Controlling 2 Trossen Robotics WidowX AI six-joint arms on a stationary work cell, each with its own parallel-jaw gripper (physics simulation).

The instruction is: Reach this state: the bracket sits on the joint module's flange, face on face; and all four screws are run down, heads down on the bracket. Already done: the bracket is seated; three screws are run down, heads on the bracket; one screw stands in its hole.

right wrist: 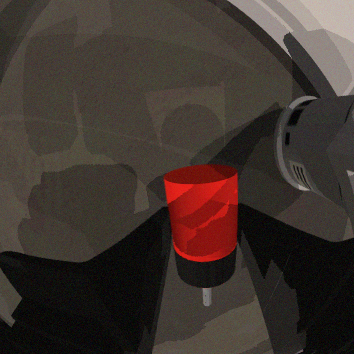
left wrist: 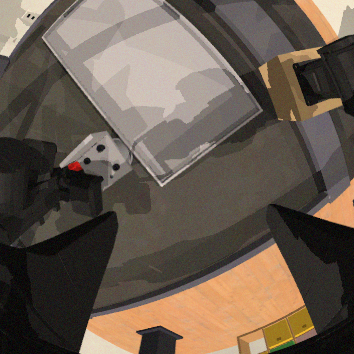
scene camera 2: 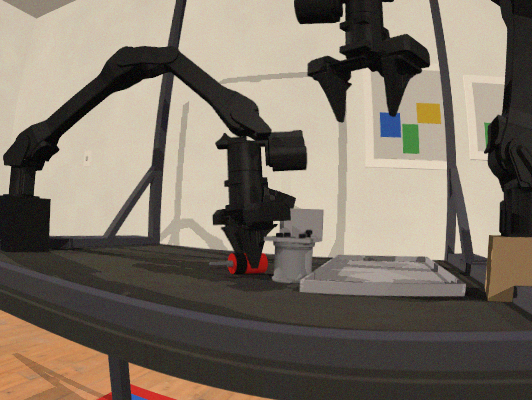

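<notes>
The grey joint module stands upright on the table. The bracket sits on its flange. In scene camera 2, one black screw stands higher than the other heads. In the left wrist view three screw heads show, one of them a dark head; a fourth is hidden. The red-and-black screwdriver lies on its side, left of the module. My right gripper is shut on its handle, one finger each side. My left gripper is open and empty, high above the table.
A shallow grey tray lies close beside the module, on its right in scene camera 2. A cardboard-coloured box stands at the right end of the table. Frame posts rise behind the table.
</notes>
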